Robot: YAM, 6 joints.
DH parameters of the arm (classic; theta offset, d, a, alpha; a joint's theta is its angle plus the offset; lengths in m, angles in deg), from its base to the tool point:
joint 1: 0 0.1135 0.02 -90
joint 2: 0 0 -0.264 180
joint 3: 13.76 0 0.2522 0
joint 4: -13.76 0 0.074 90
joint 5: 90 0 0 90
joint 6: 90 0.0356 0 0
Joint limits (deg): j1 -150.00..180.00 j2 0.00..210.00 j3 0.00..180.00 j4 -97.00..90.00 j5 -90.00..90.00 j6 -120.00..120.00
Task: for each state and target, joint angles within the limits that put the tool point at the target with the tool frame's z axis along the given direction. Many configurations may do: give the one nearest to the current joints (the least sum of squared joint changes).
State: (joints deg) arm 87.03 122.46 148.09 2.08 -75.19 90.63
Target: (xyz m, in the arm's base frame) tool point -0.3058 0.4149 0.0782 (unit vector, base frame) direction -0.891 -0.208 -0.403
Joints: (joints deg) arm 122.98 144.33 103.12 -11.17 -59.41 90.63
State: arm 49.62 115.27 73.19 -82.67 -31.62 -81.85
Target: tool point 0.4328 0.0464 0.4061 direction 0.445 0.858 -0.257
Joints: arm 2.18 111.56 119.02 -35.77 -57.18 -81.85
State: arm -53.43 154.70 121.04 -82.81 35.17 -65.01
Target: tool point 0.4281 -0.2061 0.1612 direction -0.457 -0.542 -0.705
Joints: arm -22.80 151.34 141.46 -96.80 42.60 -65.01
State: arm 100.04 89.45 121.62 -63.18 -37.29 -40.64
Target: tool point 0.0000 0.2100 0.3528 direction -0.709 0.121 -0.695
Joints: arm 83.01 77.85 82.55 -91.92 -45.92 -40.64
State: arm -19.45 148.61 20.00 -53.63 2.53 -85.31
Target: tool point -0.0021 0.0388 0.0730 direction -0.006 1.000 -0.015
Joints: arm -59.52 145.16 0.11 -33.96 -30.14 -85.31
